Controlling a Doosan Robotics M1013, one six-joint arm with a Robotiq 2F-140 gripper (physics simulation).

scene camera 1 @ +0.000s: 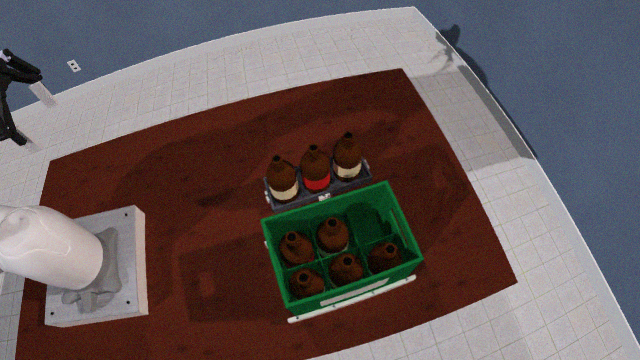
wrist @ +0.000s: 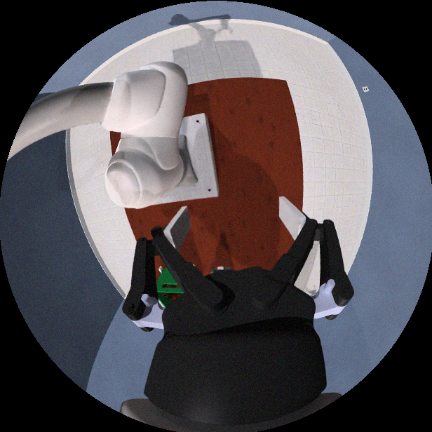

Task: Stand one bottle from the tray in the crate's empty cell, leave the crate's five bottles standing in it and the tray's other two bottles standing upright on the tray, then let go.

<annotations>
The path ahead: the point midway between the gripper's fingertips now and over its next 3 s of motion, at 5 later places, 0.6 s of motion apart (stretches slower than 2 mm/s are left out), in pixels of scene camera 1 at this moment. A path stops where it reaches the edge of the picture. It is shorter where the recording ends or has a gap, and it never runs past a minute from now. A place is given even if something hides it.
The gripper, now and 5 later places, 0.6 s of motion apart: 45, 126; 86, 123; 129, 121; 175, 118; 226, 116; 269, 119
</annotations>
